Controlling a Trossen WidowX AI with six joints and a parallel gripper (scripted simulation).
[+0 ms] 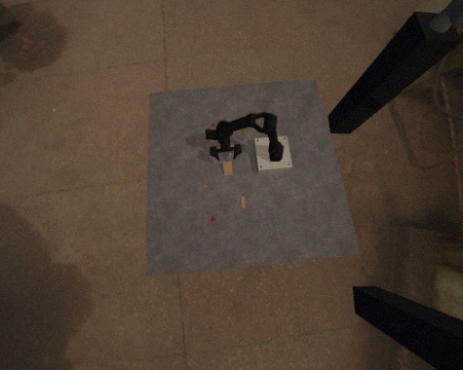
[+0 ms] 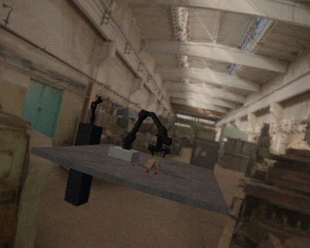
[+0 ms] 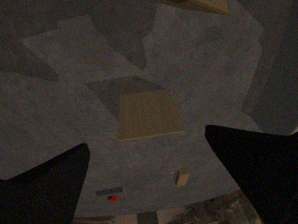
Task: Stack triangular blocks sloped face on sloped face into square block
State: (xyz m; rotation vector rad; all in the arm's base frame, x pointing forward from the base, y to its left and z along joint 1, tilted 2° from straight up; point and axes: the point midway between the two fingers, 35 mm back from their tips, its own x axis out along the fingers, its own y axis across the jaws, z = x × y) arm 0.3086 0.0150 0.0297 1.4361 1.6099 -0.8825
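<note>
Now: the tan triangular block 60 mm below my gripper tip, 20 mm to the left of it and 10 mm behind it. Round my gripper tip: orange bit: 160 mm to the left, 140 mm ahead, 70 mm below.
</note>
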